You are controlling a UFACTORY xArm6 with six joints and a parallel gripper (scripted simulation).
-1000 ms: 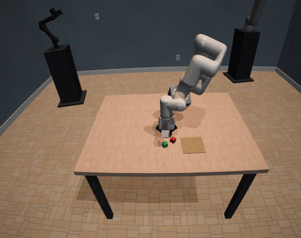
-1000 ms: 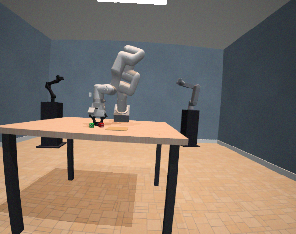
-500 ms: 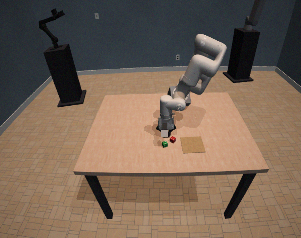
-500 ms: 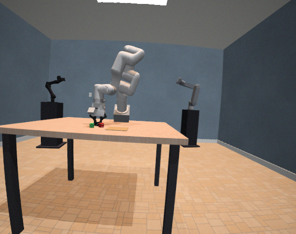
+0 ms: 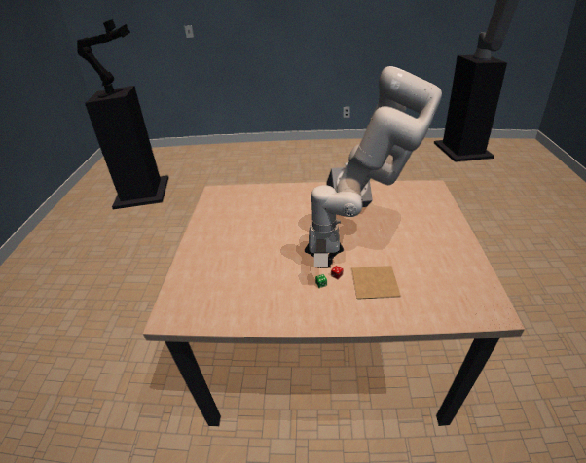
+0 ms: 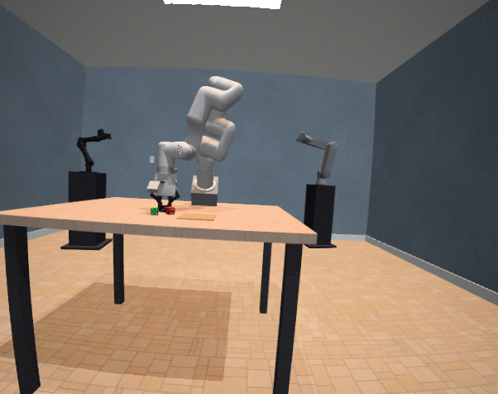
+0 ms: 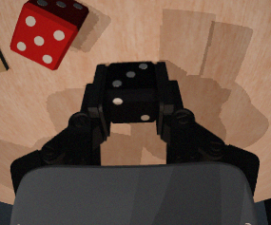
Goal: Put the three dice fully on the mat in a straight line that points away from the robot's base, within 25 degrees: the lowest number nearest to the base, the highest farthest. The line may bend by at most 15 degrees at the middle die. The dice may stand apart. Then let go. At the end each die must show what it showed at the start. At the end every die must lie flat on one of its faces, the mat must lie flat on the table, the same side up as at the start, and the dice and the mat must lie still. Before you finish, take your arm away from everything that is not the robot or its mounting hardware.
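My gripper is now 110 mm short of the tan mat, 150 mm to the right of it and 20 mm above it. Round my hand: black die (10 mm below); then green die (90 mm ahead, 30 mm to the right, 10 mm below); then red die (60 mm ahead, 30 mm to the left, 10 mm below).
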